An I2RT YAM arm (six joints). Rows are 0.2 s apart.
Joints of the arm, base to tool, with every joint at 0 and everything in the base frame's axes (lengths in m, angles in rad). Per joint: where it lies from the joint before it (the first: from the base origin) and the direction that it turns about. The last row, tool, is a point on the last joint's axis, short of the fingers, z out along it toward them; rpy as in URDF.
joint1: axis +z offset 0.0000 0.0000 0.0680
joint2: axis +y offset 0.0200 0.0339 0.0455
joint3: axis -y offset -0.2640 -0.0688 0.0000
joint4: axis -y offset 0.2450 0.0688 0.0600
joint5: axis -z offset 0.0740 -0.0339 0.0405
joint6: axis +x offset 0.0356 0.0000 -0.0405
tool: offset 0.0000 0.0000 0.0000 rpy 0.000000 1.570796 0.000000
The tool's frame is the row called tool.
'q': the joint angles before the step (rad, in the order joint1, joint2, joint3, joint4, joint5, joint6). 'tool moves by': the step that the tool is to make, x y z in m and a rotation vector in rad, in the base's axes. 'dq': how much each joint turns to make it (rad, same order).
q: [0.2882, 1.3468, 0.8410, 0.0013, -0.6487, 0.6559]
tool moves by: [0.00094, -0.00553, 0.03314, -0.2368, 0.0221, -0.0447]
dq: [-0.0027, -0.0019, 0.2045, -0.3968, 0.1599, -0.1880]
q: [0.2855, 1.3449, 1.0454, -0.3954, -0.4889, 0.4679]
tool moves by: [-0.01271, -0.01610, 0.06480, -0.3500, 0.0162, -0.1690]
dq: [0.0000, 0.0000, 0.3174, -0.4719, 0.3525, -0.1248]
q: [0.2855, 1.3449, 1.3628, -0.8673, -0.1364, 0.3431]
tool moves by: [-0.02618, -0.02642, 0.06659, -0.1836, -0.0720, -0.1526]
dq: [-0.0415, -0.0221, 0.2659, -0.2678, 0.2201, -0.0481]
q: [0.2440, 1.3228, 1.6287, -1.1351, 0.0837, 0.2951]
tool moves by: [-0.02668, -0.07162, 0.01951, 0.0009, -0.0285, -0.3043]
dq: [-0.3022, -0.0756, 0.0351, -0.0823, 0.0028, 0.0004]
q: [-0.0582, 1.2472, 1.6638, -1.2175, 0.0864, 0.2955]
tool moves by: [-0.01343, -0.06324, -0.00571, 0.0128, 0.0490, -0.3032]
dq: [-0.3059, 0.0115, -0.0030, -0.0358, -0.0035, -0.0005]
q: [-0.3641, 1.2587, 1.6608, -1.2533, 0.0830, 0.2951]
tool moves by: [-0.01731, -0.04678, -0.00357, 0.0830, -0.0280, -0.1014]
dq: [-0.2560, 0.0202, 0.0000, 0.0056, -0.1664, -0.0603]
